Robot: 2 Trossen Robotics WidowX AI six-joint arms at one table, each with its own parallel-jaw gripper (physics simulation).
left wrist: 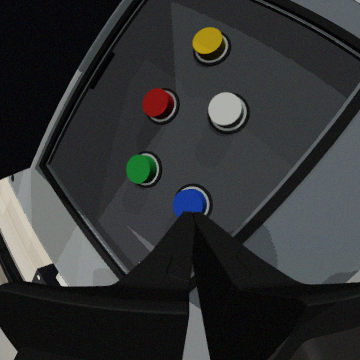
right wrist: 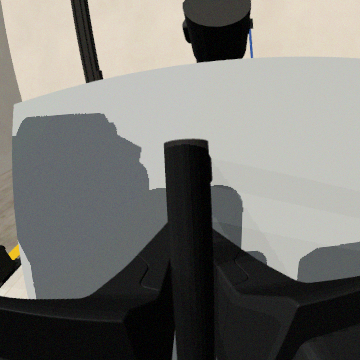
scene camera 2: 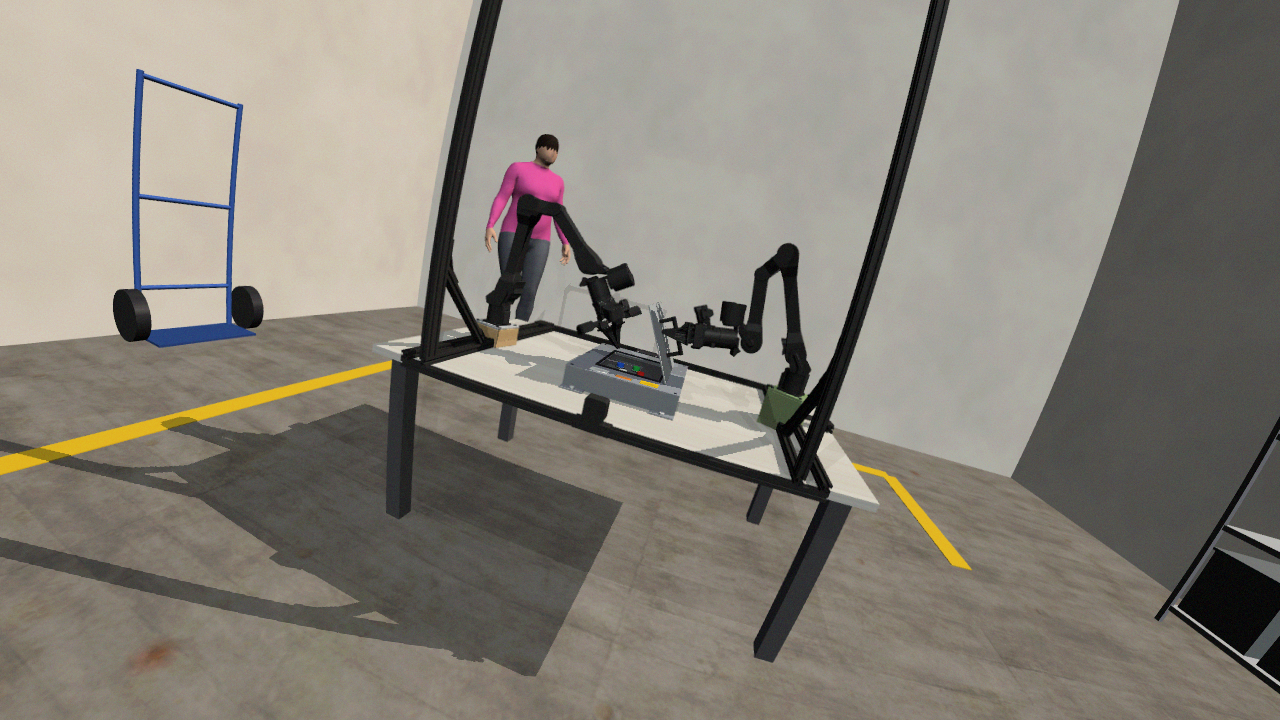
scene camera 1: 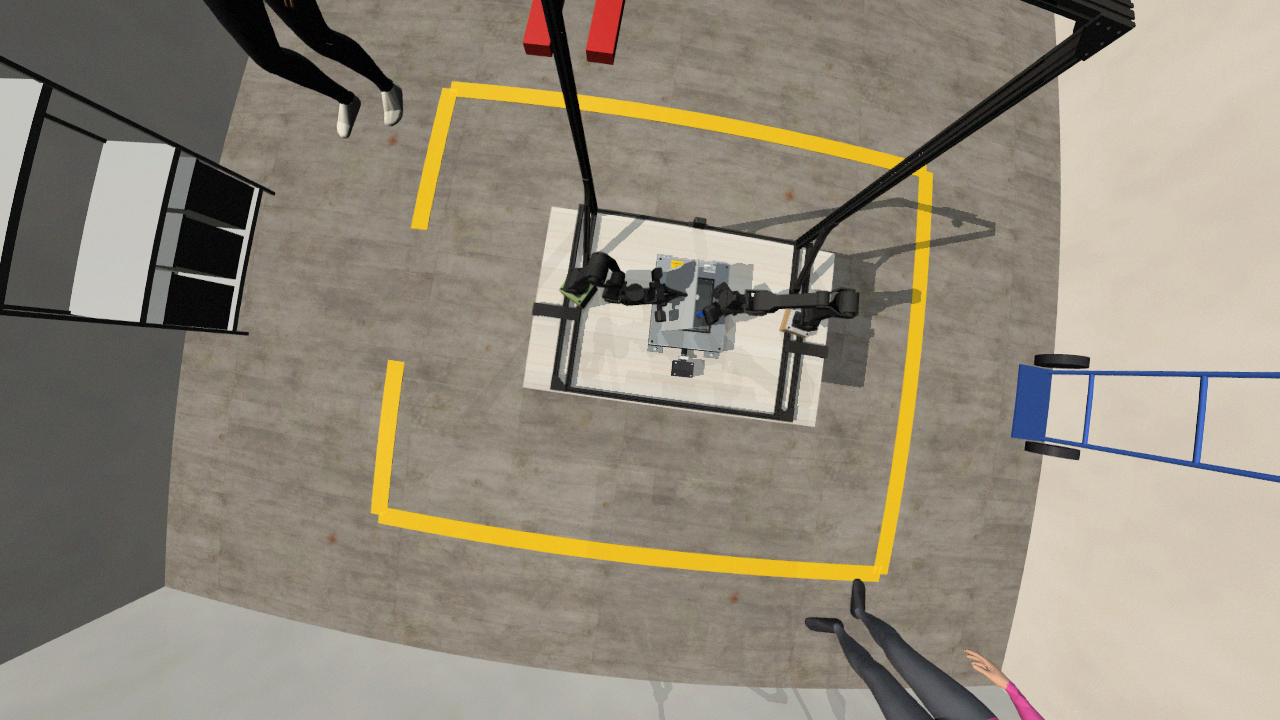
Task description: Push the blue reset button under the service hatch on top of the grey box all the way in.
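The grey box (scene camera 1: pixel 666 341) (scene camera 2: pixel 617 391) stands on the table, its service hatch (scene camera 2: pixel 661 344) (right wrist: pixel 280 125) raised steeply. The blue button (left wrist: pixel 189 201) (scene camera 2: pixel 621 365) lies in the dark recess under it; its cap stands out from its pale ring. My left gripper (left wrist: pixel 190 220) (scene camera 2: pixel 616 345) is shut and empty, pointing down over the recess. In the left wrist view its tips overlap the blue button's lower edge; I cannot tell whether they touch it. My right gripper (right wrist: pixel 184 228) (scene camera 2: pixel 673 334) is shut on the hatch's black bar handle (right wrist: pixel 187 185), on the hatch's outer side.
Green (left wrist: pixel 141 169), red (left wrist: pixel 158 103), white (left wrist: pixel 225 109) and yellow (left wrist: pixel 207 40) buttons stand in the same recess. A small black block (scene camera 1: pixel 682 368) is beside the box. A black frame (scene camera 1: pixel 671 402) runs around the table (scene camera 1: pixel 542 362). A person (scene camera 2: pixel 540 192) stands beyond the table.
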